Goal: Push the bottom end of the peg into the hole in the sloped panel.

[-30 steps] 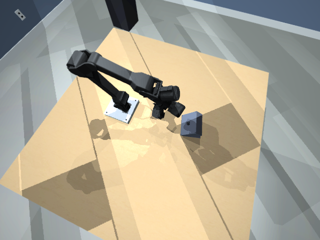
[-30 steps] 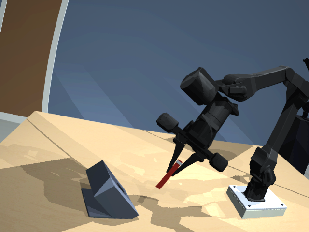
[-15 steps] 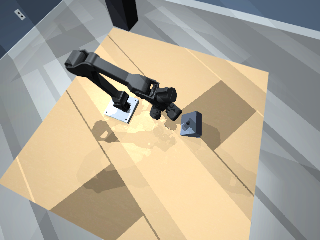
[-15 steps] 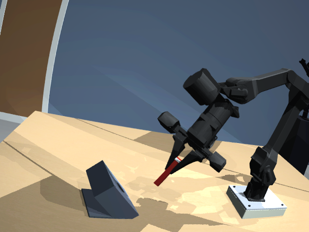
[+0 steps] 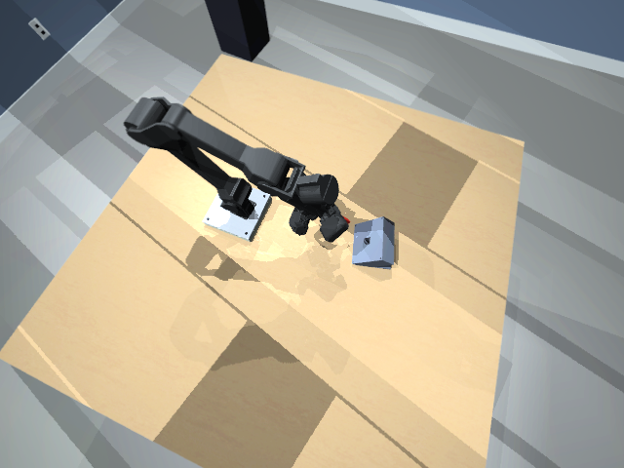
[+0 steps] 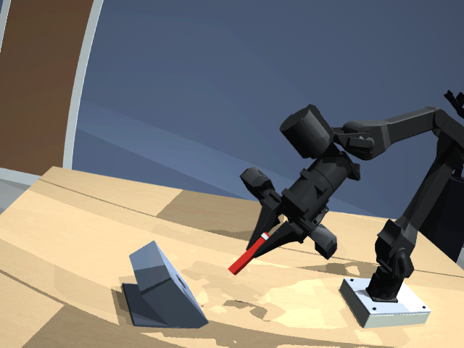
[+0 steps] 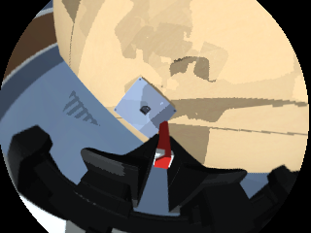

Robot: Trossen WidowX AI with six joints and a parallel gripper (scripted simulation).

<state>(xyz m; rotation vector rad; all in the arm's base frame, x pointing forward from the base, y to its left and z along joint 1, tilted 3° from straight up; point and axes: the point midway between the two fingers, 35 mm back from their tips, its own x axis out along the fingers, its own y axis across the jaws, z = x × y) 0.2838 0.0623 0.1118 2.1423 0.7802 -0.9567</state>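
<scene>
My gripper tip is 12 cm short of the sloped panel, 1 cm to the right of it and 9 cm above it. Round my gripper tip: red peg (1 cm behind, 1 cm above).
</scene>
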